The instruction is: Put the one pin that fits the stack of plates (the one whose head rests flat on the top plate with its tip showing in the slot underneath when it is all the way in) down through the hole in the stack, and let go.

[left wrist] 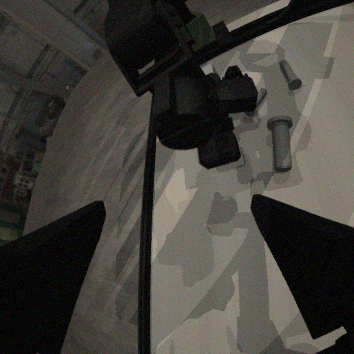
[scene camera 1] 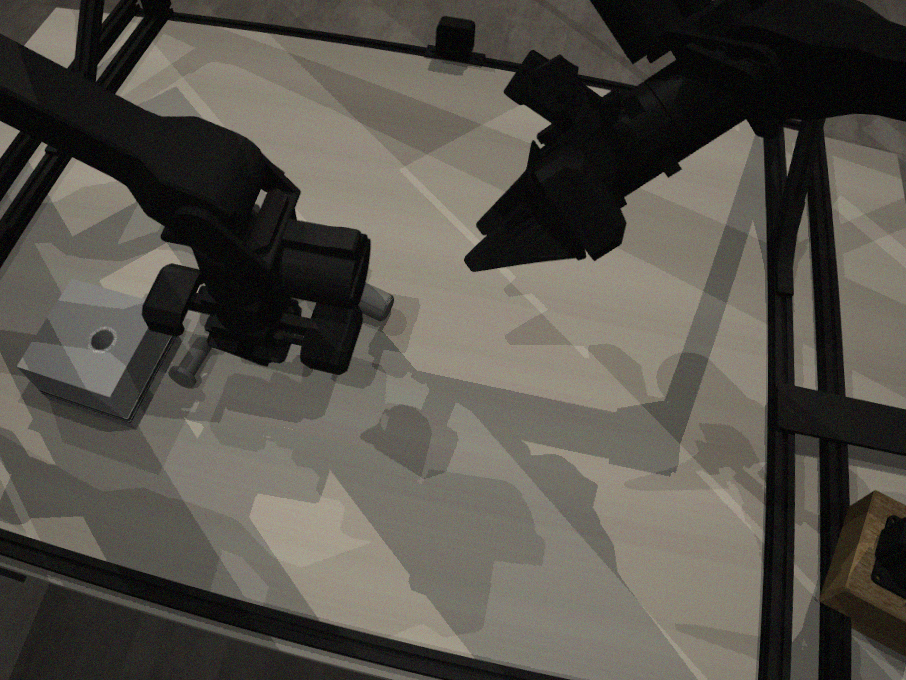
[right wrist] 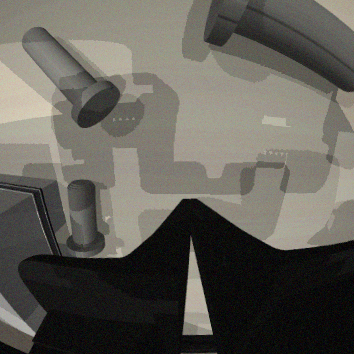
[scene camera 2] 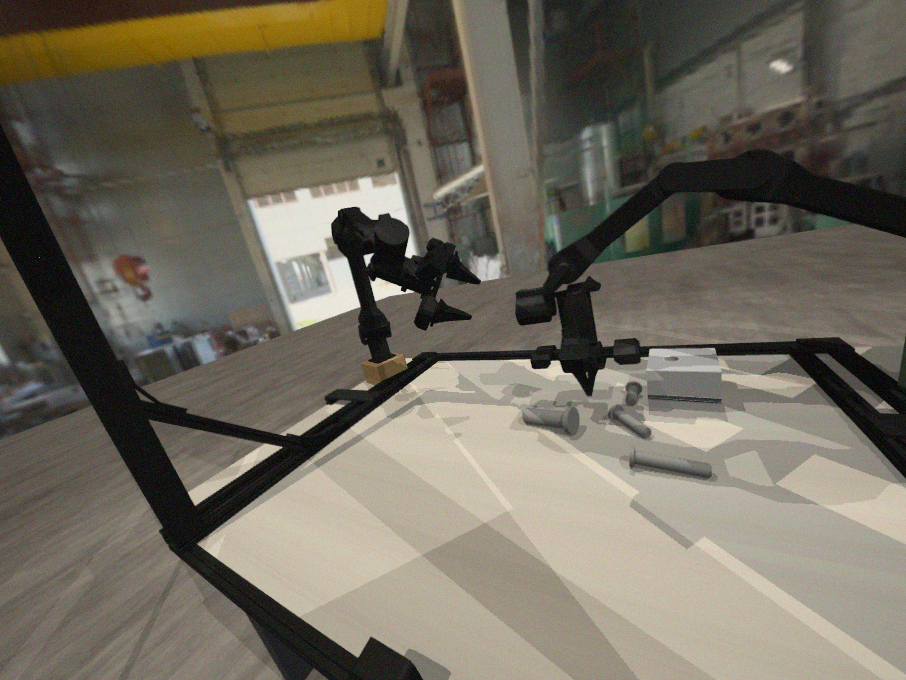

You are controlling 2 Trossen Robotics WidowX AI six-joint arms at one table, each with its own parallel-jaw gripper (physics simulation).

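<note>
The grey stack of plates (scene camera 1: 87,369) (scene camera 2: 684,380) (right wrist: 17,215) has an open round hole in its top. A short pin (scene camera 1: 191,362) (scene camera 2: 633,393) (right wrist: 82,215) lies beside it. A medium pin (scene camera 2: 630,422) (left wrist: 290,75) (right wrist: 62,65) lies farther out. A thick pin (scene camera 1: 377,301) (scene camera 2: 545,417) (left wrist: 282,147) (right wrist: 295,35) is partly hidden in scene camera 1. A long pin (scene camera 2: 671,464) lies apart. My right gripper (scene camera 2: 589,391) (right wrist: 188,205) is shut and empty, above the table near the short and medium pins. My left gripper (scene camera 1: 474,245) (scene camera 2: 475,299) (left wrist: 178,205) is open and empty, high and away from the pins.
A black frame (scene camera 1: 777,512) (scene camera 2: 248,457) edges the pale table. A wooden block (scene camera 1: 852,559) (scene camera 2: 384,368) sits under the left arm's base, outside the frame. The right arm hangs over the pin area and covers part of it. Shadows cross the table.
</note>
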